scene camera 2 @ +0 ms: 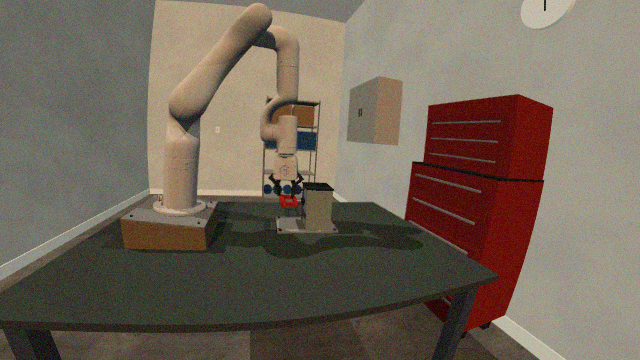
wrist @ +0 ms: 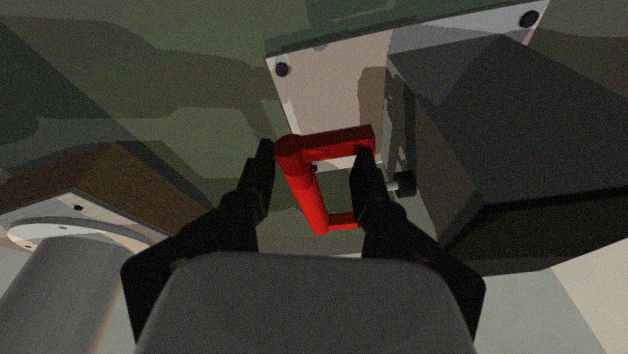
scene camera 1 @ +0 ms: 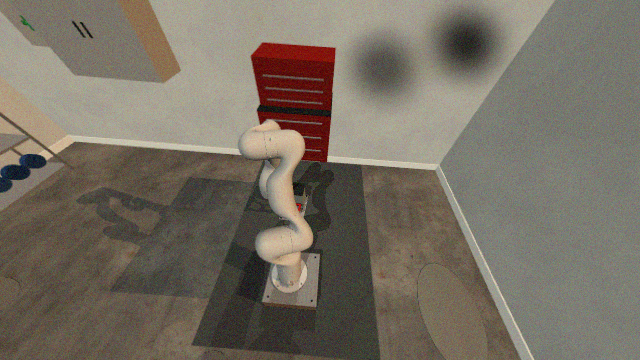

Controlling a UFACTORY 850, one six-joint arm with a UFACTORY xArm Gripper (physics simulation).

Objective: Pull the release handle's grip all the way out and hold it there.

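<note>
The red release handle [scene camera 1: 299, 206] [scene camera 2: 282, 201] [wrist: 308, 200] is a rectangular loop with a round grip bar on the side toward the robot base. It stands out in front of a beige housing [scene camera 2: 317, 209] with a dark top, on a light base plate [scene camera 2: 289, 225] [wrist: 330, 95]. My gripper [scene camera 2: 287, 195] [wrist: 314, 159] points down at the handle, its fingers partly apart. In the wrist view, the left fingertip is right beside the grip's outer side. The right finger covers the loop's rear bar. Whether either finger touches the handle cannot be told. In scene camera 1, the arm hides the gripper.
The dark table [scene camera 2: 280, 285] carries the arm's base block [scene camera 2: 165, 235] and the housing. A black knob [wrist: 405, 184] sticks out from the housing beside the right finger. A red tool cabinet [scene camera 1: 295, 80] [scene camera 2: 470, 145] stands beyond the table. A shelf rack and a wall cupboard [scene camera 2: 375, 112] are farther back.
</note>
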